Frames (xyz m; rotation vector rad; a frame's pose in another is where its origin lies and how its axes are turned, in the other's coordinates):
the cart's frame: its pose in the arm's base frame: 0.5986 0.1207 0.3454 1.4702 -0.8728 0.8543
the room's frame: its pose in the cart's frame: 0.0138 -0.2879 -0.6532 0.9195 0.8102 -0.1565
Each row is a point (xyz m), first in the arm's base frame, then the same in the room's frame.
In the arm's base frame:
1: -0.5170 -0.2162 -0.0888
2: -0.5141 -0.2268 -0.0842
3: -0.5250 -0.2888 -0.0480
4: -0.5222 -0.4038 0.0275
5: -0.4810 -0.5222 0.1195
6: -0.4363 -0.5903 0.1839
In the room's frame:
1: -1.0694 0.9211 -0.9970
2: -1.0723 0.9305 -0.9903
3: -1.0853 1.0004 -0.9758
4: -1.1005 1.1279 -0.9264
5: -1.1009 1.2557 -0.8378
6: -1.0899 1.3296 -0.7656

